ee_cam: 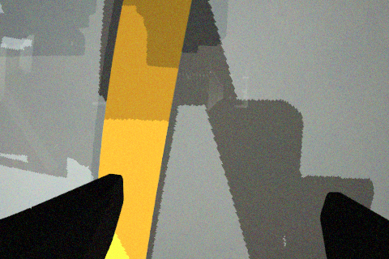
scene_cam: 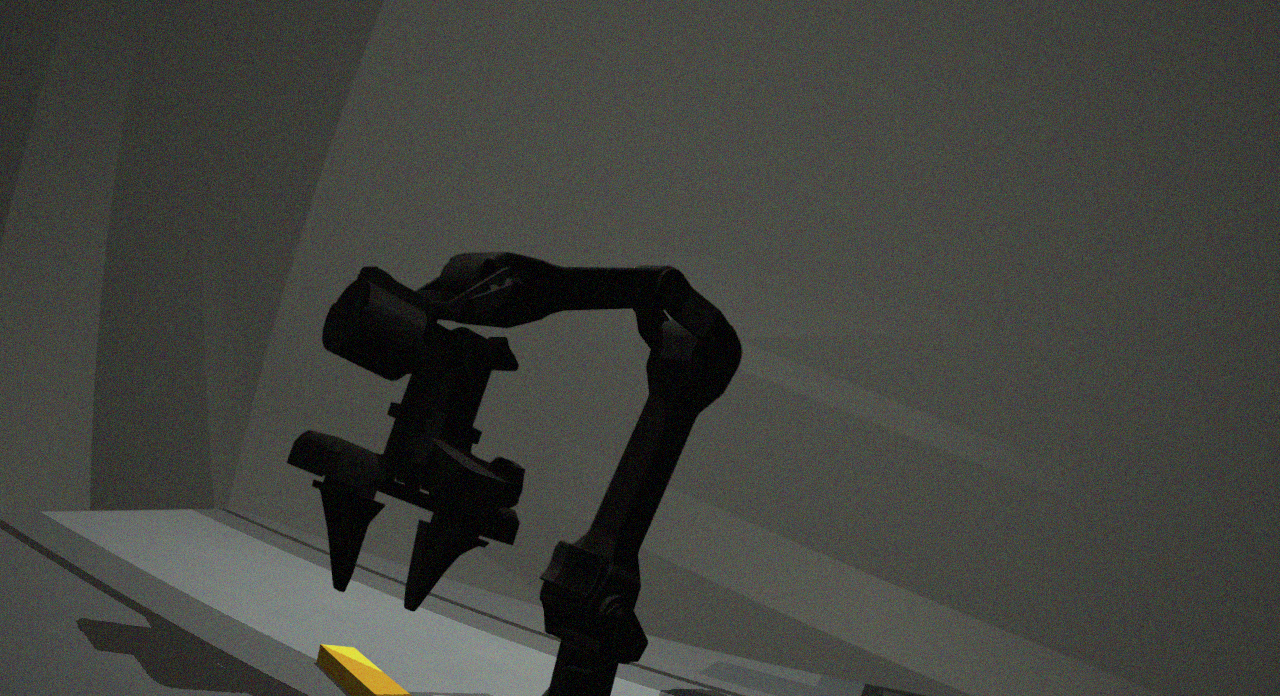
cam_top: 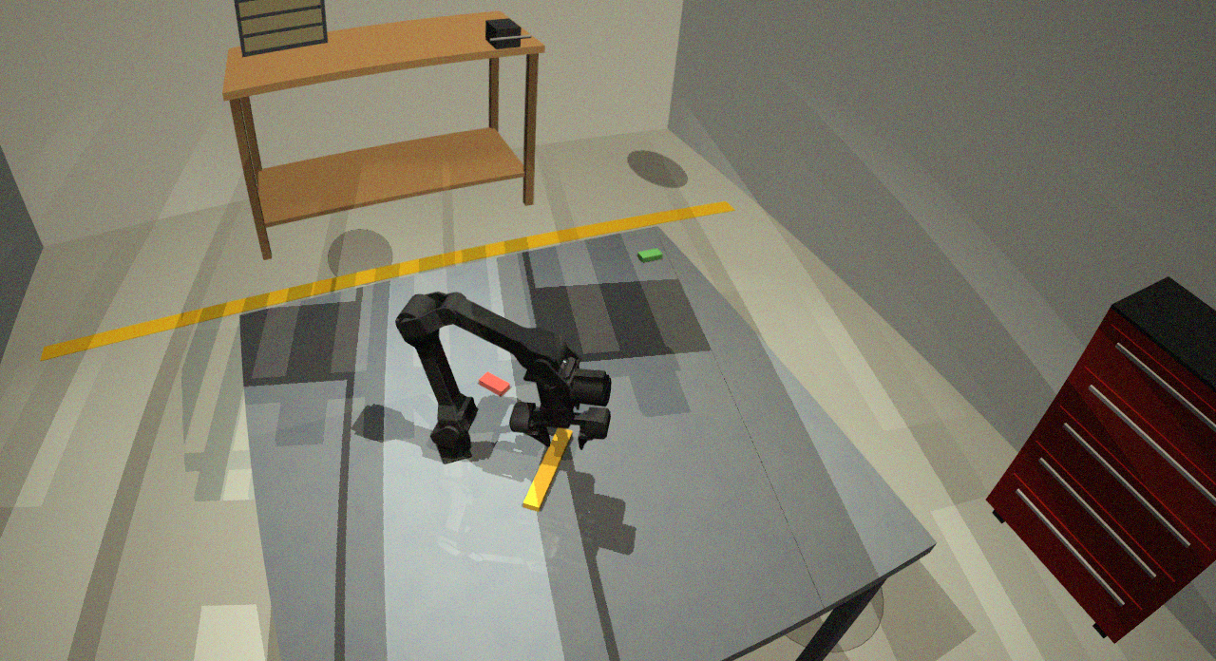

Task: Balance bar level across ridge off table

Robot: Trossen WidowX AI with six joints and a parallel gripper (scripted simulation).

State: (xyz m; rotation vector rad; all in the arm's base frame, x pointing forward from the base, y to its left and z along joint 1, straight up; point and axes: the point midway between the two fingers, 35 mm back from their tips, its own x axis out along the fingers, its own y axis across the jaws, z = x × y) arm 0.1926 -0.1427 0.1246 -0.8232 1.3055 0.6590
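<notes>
Now: gripper tip 3 cm past the yellow bar, 2 cm to the right of it and 8 cm above it. Round my gripper tip: red block: 5 cm behind, 30 cm to the left, 8 cm below; green block: 54 cm ahead, 64 cm to the left, 8 cm below.
</notes>
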